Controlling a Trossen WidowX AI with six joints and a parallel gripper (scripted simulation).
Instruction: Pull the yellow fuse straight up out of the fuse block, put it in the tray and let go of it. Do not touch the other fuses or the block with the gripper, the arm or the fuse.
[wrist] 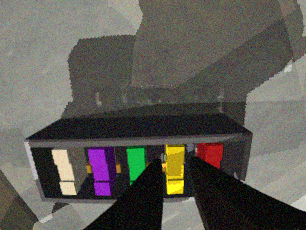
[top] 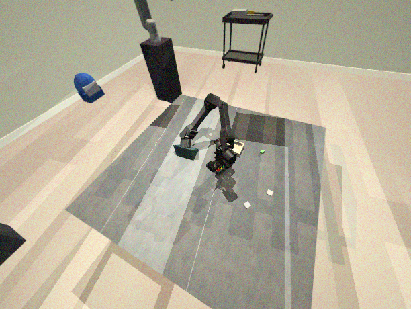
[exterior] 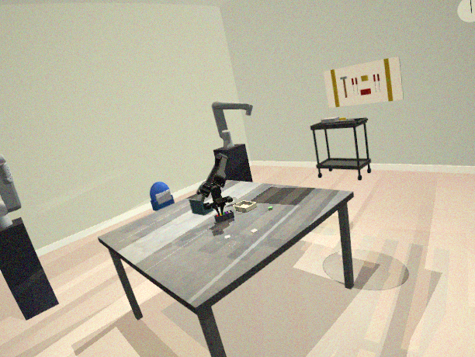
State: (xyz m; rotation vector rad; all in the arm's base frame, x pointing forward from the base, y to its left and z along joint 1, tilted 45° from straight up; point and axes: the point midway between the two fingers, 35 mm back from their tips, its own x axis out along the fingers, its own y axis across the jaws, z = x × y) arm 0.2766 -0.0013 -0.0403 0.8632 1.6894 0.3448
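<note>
The red fuse is 2 cm to the right of my gripper tip, 1 cm below it and 1 cm behind it. Round my gripper tip: yellow fuse 1 cm below; purple fuse 4 cm to the left, 1 cm below, 1 cm ahead; green fuse 2 cm to the left, 1 cm below.
</note>
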